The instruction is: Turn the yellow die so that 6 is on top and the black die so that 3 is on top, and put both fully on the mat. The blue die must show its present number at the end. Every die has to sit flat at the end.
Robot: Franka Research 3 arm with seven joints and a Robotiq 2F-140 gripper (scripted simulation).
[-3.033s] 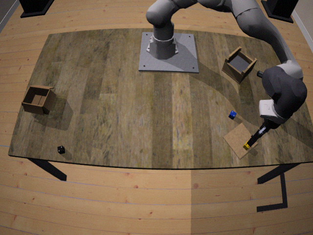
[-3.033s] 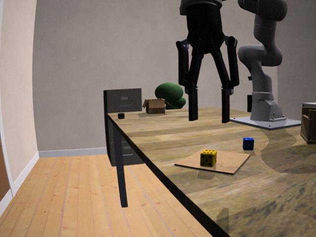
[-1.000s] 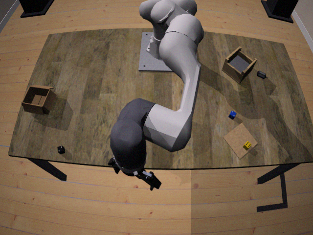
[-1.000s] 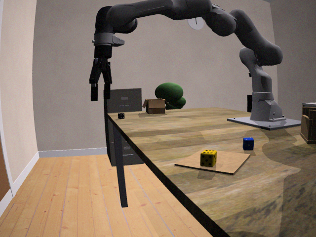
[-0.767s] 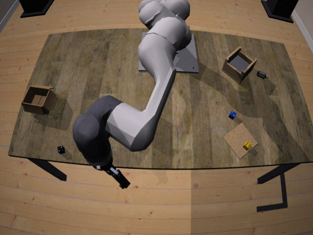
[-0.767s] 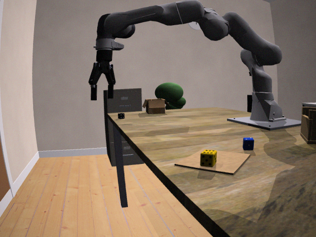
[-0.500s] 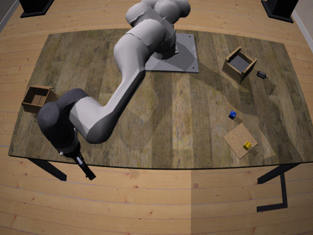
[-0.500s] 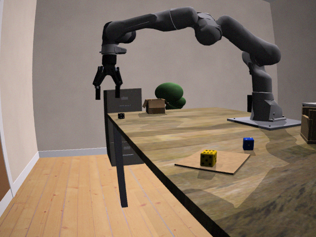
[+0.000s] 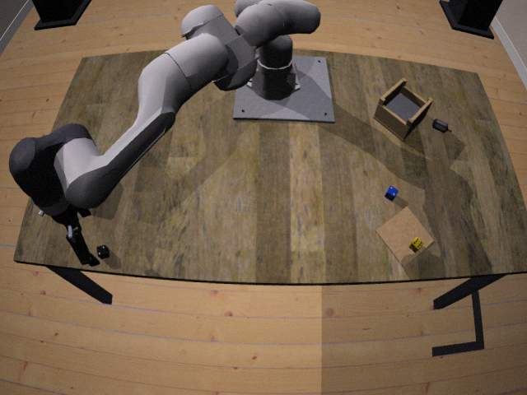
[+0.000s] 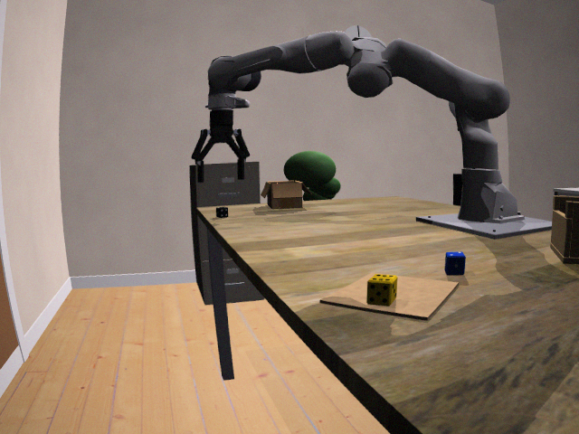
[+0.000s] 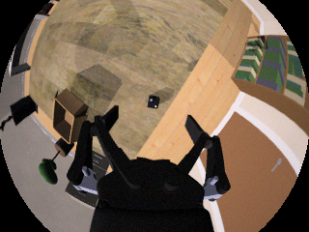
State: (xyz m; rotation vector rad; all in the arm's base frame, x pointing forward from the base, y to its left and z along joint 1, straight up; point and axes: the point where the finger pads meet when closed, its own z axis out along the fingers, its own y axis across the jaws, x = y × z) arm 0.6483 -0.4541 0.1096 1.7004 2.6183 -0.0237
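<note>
My gripper is now 110 mm above the black die. From my hand the other things lie so: cardboard box (250 mm behind, 200 mm to the right, 80 mm below); tan mat (120 mm behind, 870 mm to the left, 120 mm below); blue die (250 mm behind, 830 mm to the left, 110 mm below).
</note>
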